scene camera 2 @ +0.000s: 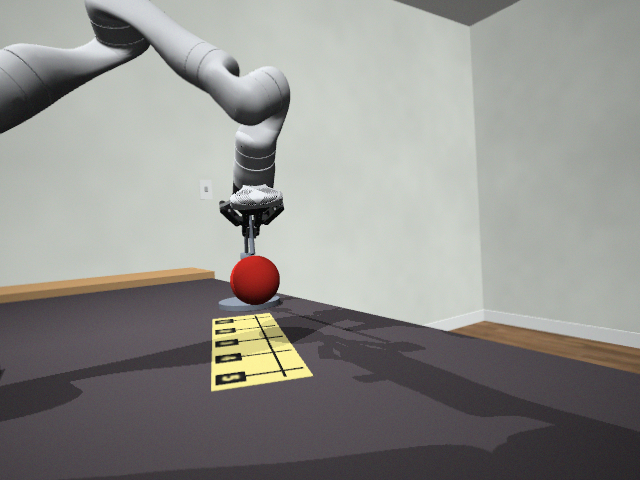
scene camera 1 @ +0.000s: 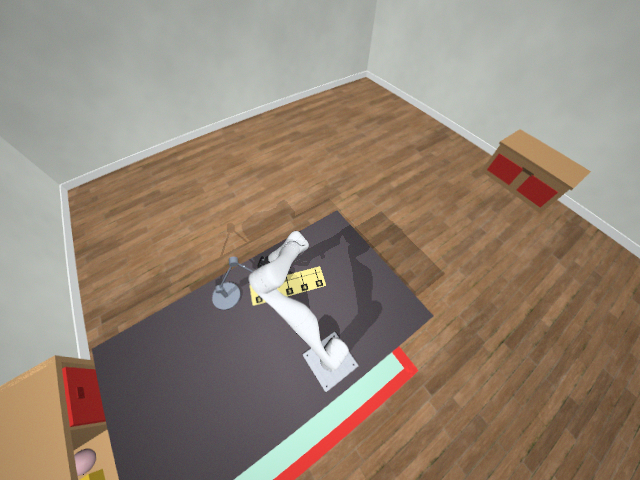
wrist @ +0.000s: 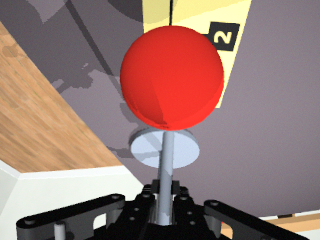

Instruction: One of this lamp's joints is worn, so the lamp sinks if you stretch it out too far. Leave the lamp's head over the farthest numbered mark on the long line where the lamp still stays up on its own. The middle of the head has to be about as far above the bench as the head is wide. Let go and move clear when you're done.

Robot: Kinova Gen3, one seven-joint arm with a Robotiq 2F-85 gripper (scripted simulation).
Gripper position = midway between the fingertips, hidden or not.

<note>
In view: my gripper [scene camera 2: 250, 235], a red ball head [scene camera 2: 254, 280] and a yellow numbered strip [scene camera 1: 306, 280].
My gripper is seen too in the wrist view [wrist: 165, 190]. The red ball head also shows in the wrist view [wrist: 172, 77].
</note>
